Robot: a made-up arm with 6 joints.
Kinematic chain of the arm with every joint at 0, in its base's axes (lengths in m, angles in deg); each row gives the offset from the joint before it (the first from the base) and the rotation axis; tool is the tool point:
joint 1: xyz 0 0 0.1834 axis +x
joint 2: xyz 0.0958 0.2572 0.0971 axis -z
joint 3: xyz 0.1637 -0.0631 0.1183 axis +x
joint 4: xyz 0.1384 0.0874 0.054 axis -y
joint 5: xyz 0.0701 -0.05 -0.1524 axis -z
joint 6: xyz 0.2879 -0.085 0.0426 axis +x
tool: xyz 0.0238 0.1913 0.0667
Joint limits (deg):
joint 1: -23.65..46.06
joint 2: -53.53..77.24
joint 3: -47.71..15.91
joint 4: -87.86..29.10
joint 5: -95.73..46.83
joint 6: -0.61..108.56
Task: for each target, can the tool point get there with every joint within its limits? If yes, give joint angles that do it. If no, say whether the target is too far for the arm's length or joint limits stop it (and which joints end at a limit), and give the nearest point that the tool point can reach.
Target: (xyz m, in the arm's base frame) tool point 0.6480 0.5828 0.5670
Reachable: yes | joints 17.31 -42.16 -1.51 -24.23 -0.57 58.25
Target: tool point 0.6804 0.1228 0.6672
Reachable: yes | joints 4.49 -12.94 -15.43 13.22 31.92 79.24
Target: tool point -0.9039 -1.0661 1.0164
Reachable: no: too far | nearest point -0.1209 -0.4377 0.5254 | short by 1.118 m
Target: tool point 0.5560 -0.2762 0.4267
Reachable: yes | joints 4.15 46.62 -42.26 -1.00 19.74 19.60
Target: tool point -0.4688 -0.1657 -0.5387
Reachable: no: joint limits stop it (at a limit: joint 1, joint 2, joint 3, joint 6) | nearest point -0.1016 -0.1765 -0.0483 | short by 0.613 m
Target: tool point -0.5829 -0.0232 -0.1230
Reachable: no: joint limits stop it (at a limit: joint 1, joint 2, joint 3, joint 4, joint 6) | nearest point -0.1950 -0.1337 0.0532 | short by 0.440 m
